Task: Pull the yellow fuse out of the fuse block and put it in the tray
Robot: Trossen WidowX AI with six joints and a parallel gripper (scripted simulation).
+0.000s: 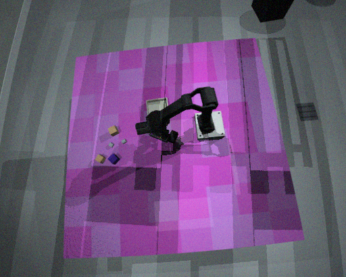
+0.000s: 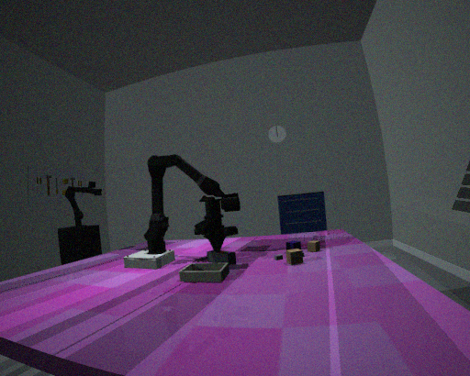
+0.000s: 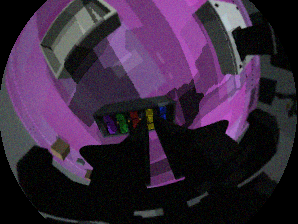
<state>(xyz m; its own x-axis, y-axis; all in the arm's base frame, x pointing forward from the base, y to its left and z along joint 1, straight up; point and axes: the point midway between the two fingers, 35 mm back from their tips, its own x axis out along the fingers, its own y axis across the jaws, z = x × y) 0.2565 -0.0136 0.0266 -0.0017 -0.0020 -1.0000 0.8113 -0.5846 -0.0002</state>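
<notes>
Right now the white tray is 10 mm behind my gripper tip, 190 mm to the right of it and 30 mm below it. Round my gripper tip: yellow fuse: 10 mm below.
</notes>
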